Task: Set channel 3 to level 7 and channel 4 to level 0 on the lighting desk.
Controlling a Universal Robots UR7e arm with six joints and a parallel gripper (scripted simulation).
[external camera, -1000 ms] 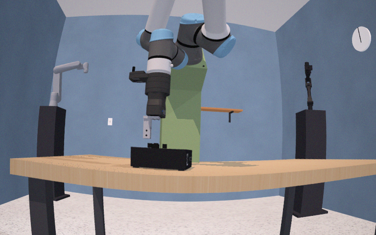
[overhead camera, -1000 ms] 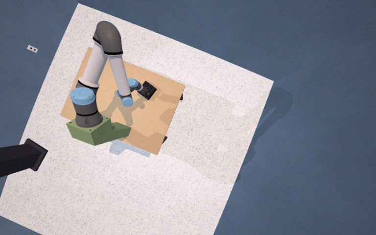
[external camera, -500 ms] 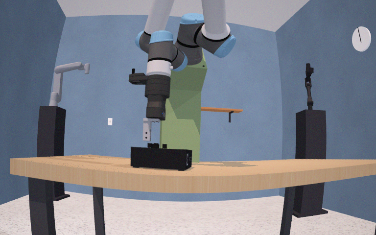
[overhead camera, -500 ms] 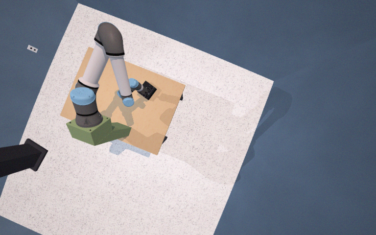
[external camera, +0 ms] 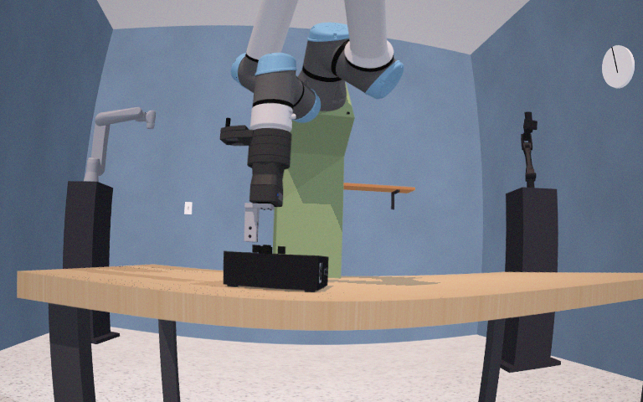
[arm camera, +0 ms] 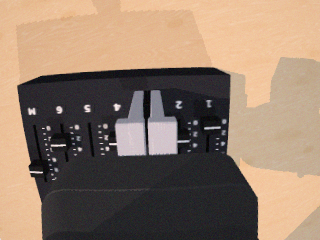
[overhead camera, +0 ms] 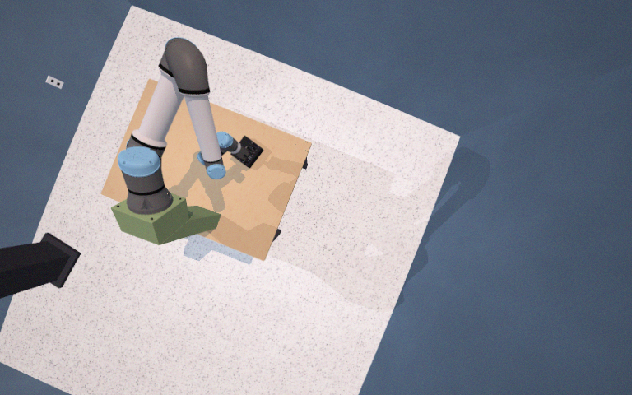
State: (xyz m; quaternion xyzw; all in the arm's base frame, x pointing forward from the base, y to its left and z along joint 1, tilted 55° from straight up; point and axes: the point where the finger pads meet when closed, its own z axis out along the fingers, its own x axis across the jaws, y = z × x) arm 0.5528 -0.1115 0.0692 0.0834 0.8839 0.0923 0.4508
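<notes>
The channel 3 cap lies 3 cm below my hand and 2 cm to the left of it. Also, from my hand: channel 4 cap 3 cm below, 2 cm to the left, 2 cm ahead; then channel 2 cap 3 cm to the left, 3 cm below, 2 cm behind; then channel 1 cap 4 cm behind, 3 cm below, 2 cm to the left.
</notes>
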